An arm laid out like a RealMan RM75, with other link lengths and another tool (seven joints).
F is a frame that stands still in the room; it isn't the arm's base.
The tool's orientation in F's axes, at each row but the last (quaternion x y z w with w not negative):
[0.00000, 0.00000, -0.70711, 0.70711]
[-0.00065, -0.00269, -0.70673, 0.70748]
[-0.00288, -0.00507, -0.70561, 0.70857]
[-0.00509, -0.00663, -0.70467, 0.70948]
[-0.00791, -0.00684, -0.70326, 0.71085]
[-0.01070, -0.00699, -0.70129, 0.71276]
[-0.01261, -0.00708, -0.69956, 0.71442]
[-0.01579, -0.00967, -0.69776, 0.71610]
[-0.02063, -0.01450, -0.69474, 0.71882]
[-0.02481, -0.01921, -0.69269, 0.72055]
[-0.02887, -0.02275, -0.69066, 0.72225]
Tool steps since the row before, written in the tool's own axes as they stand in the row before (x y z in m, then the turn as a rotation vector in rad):
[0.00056, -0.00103, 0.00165, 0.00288, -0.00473, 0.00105]
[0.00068, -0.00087, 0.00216, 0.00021, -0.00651, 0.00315]
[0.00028, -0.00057, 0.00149, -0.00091, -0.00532, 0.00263]
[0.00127, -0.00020, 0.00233, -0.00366, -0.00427, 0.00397]
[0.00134, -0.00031, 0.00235, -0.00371, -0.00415, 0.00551]
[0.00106, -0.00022, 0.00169, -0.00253, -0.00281, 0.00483]
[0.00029, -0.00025, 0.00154, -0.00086, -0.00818, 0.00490]
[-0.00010, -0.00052, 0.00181, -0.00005, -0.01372, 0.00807]
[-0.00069, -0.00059, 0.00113, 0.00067, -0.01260, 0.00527]
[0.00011, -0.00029, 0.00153, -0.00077, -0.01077, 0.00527]
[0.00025, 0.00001, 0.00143, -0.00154, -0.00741, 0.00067]
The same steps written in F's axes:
[-0.00103, -0.00056, 0.00165, -0.00473, -0.00288, 0.00105]
[-0.00088, -0.00067, 0.00216, -0.00652, -0.00020, 0.00313]
[-0.00057, -0.00027, 0.00149, -0.00533, 0.00092, 0.00260]
[-0.00020, -0.00123, 0.00235, -0.00430, 0.00370, 0.00390]
[-0.00029, -0.00129, 0.00238, -0.00418, 0.00378, 0.00544]
[-0.00019, -0.00102, 0.00172, -0.00283, 0.00260, 0.00478]
[-0.00023, -0.00025, 0.00155, -0.00816, 0.00083, 0.00494]
[-0.00051, 0.00015, 0.00181, -0.01365, -0.00001, 0.00819]
[-0.00060, 0.00073, 0.00110, -0.01253, -0.00083, 0.00542]
[-0.00028, -0.00003, 0.00154, -0.01076, 0.00068, 0.00531]
[0.00003, -0.00014, 0.00144, -0.00747, 0.00125, 0.00063]

